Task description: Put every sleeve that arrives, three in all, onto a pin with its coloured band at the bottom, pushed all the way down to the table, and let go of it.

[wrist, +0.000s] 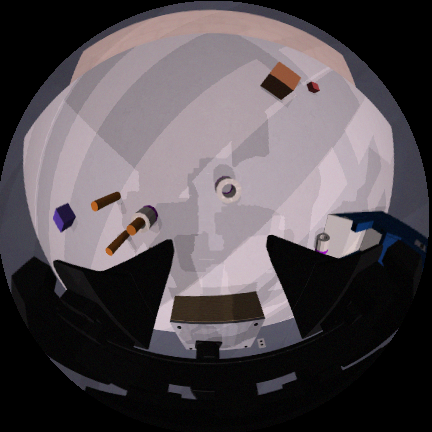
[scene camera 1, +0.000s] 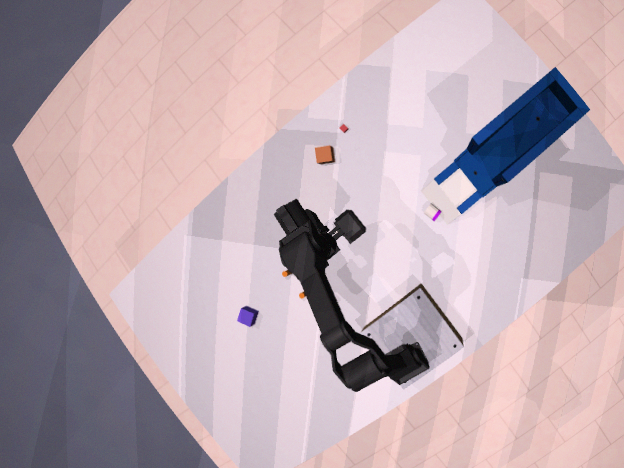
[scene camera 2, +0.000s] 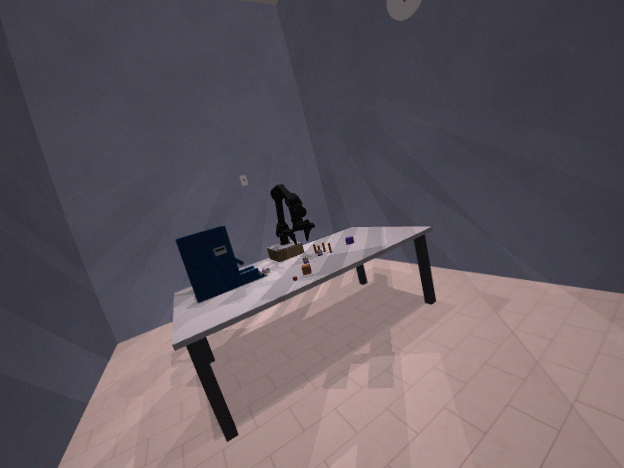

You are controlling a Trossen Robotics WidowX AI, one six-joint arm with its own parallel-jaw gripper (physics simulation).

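Note:
One white sleeve (scene camera 2: pixel 305 259) (wrist: pixel 228 190) stands upright on the table with its purple band at the bottom, around no pin; my arm hides it in scene camera 1. My gripper (scene camera 1: pixel 320 220) (scene camera 2: pixel 301 241) (wrist: pixel 220 243) is open and empty, raised above the table near that sleeve. A second sleeve (scene camera 2: pixel 319 252) (wrist: pixel 146 218) is around an orange-brown pin (wrist: pixel 135 226), low down, band at the bottom. Other pins (scene camera 1: pixel 285 273) (scene camera 1: pixel 302 295) (wrist: pixel 106 201) (wrist: pixel 117 242) show no sleeve. A third sleeve (scene camera 1: pixel 431 212) (scene camera 2: pixel 266 271) (wrist: pixel 322 243) lies on its side at the blue chute's mouth.
The blue chute (scene camera 1: pixel 476 173) (scene camera 2: pixel 206 264) has a pale plate (scene camera 1: pixel 458 190) at its mouth. An orange block (scene camera 1: pixel 324 154) (scene camera 2: pixel 306 269) (wrist: pixel 285 77) stands beside a small red cube (scene camera 1: pixel 343 127) (wrist: pixel 313 87). A purple cube (scene camera 1: pixel 247 316) (wrist: pixel 64 217) lies beyond the pins. A box (scene camera 2: pixel 286 252) (wrist: pixel 217 307) stands by the arm's base.

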